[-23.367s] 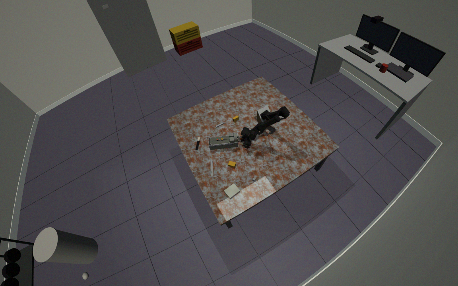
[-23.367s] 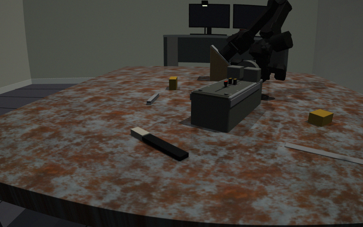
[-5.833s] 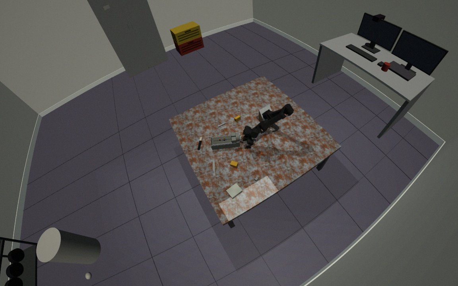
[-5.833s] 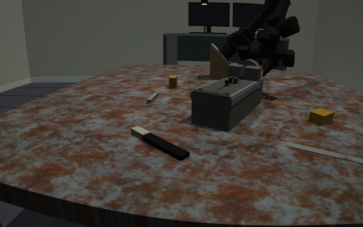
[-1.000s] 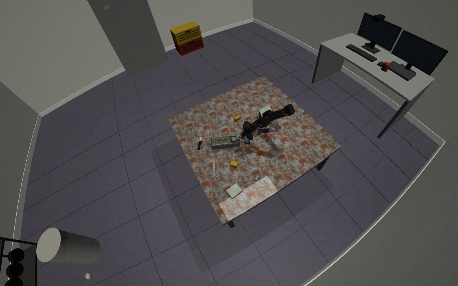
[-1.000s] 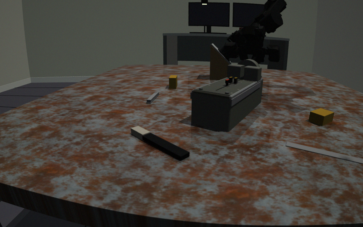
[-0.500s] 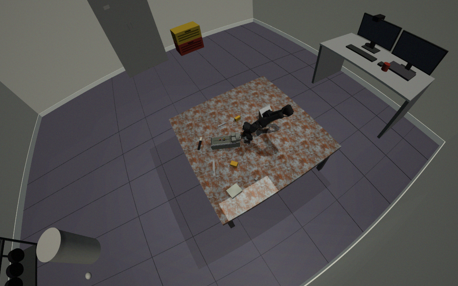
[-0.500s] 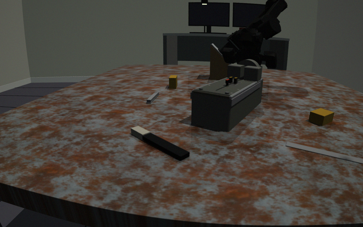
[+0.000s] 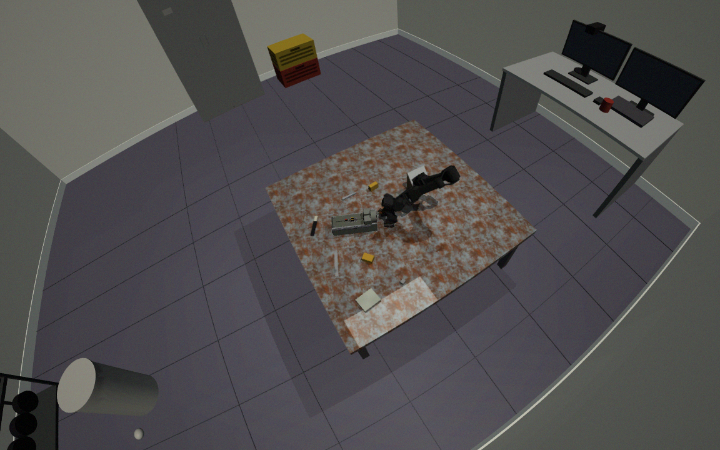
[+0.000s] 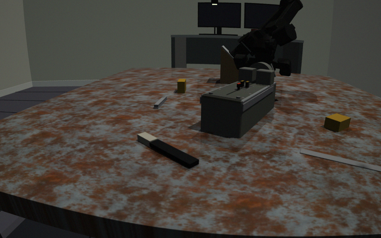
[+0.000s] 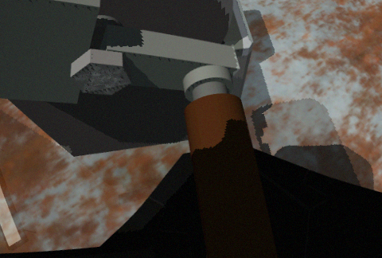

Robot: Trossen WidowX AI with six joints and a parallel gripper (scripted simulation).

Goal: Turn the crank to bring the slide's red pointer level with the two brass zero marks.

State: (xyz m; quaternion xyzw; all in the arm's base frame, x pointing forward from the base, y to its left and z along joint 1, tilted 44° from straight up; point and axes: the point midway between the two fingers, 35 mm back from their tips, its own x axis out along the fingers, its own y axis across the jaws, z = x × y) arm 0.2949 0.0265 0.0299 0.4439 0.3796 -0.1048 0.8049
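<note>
Now: gripper tip 3 cm below the brown crank handle, 2 cm past it and 1 cm to the right of it. The rest, counted from my gripper tip: red pointer: 19 cm ahead, 8 cm to the right, 3 cm above; then small grey bar: 28 cm to the right, 5 cm below, 5 cm ahead; then grey strip: 38 cm ahead, 8 cm to the left, 5 cm below.
</note>
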